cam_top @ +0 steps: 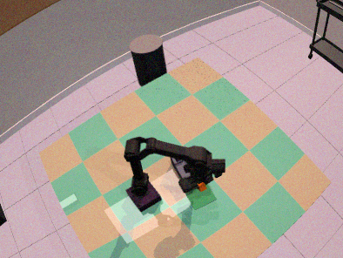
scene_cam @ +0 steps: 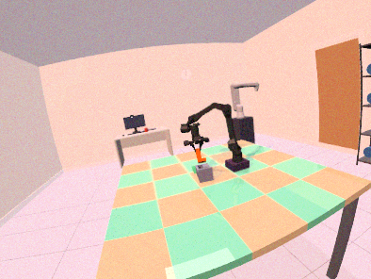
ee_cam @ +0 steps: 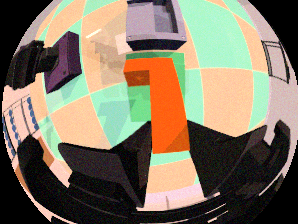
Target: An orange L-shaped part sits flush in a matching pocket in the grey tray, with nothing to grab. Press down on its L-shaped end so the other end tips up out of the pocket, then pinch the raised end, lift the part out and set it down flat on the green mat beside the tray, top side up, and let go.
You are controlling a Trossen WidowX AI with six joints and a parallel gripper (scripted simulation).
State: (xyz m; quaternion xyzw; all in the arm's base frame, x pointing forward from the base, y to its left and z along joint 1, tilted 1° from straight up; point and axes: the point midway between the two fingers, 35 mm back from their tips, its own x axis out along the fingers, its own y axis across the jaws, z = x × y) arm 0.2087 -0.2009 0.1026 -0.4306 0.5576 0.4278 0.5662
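My gripper tip is now 2 cm to the right of the green mat and 13 cm above it. Round my gripper tip: orange L-shaped part (1 cm behind, 3 cm to the left, 3 cm below); tray (4 cm ahead, 17 cm to the left, 13 cm below).
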